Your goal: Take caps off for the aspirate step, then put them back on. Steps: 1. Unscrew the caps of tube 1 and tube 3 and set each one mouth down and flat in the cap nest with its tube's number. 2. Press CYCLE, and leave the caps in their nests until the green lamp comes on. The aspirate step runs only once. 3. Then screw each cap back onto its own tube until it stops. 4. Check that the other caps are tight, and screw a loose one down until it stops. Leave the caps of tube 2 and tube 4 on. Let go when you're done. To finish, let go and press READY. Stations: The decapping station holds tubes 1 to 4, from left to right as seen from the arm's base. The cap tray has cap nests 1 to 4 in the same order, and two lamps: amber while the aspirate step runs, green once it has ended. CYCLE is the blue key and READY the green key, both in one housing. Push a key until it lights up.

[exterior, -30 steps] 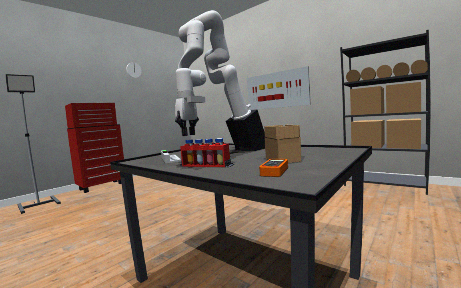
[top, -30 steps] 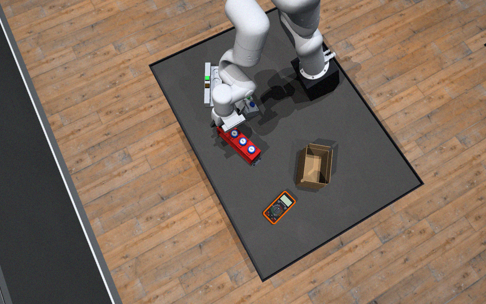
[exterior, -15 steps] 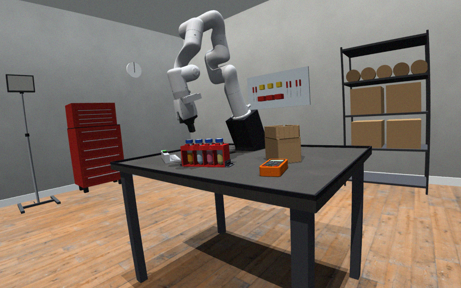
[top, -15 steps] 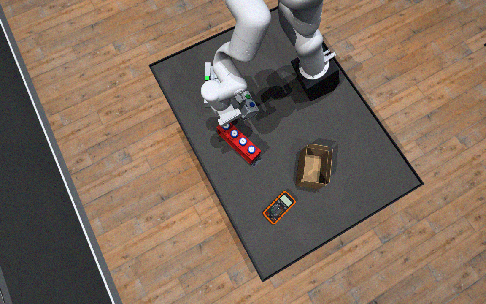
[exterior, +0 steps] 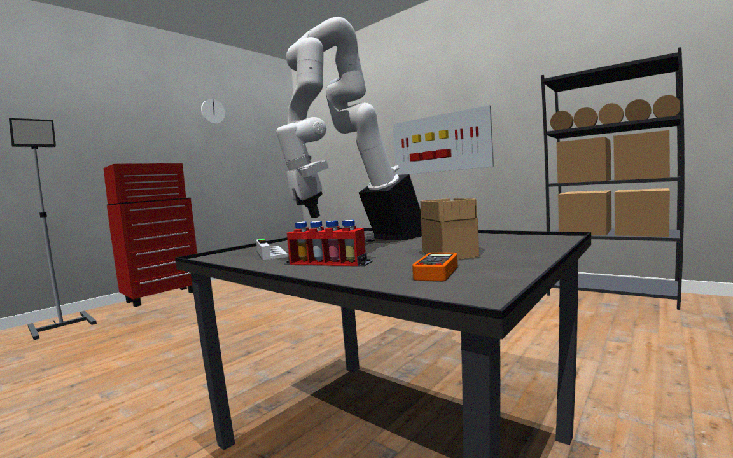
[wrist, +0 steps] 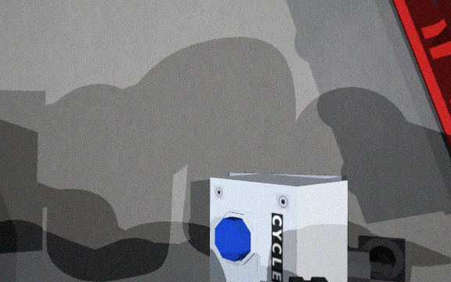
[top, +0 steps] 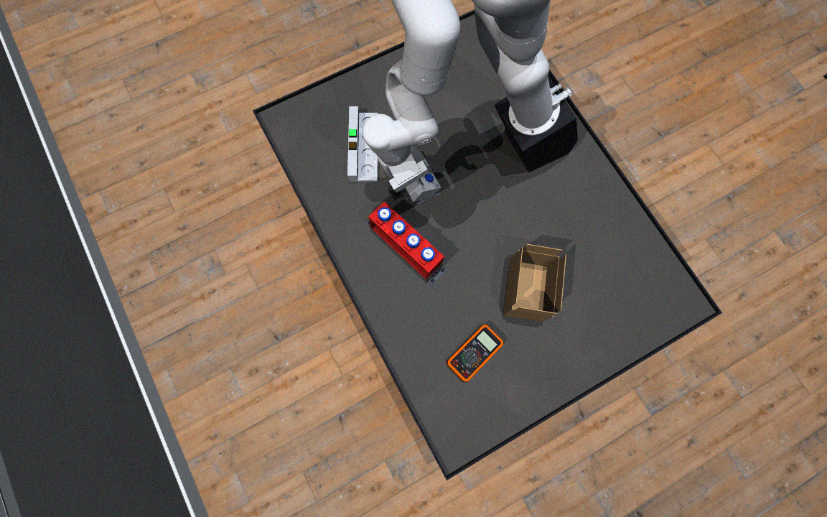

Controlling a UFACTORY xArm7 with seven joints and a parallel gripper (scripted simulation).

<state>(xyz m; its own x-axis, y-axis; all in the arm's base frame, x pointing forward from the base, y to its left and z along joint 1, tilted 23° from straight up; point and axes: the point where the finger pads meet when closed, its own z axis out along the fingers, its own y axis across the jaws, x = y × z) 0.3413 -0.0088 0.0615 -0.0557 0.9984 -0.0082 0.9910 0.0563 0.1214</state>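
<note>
The green key lies 80 mm below my hand, 50 mm behind it and 40 mm to the right of it. Round my hand: blue key: 80 mm below, 50 mm behind, 10 mm to the left; key housing: 90 mm below, 30 mm behind, 10 mm to the right; orange multimeter: 490 mm to the left, 130 mm below, 30 mm ahead.
</note>
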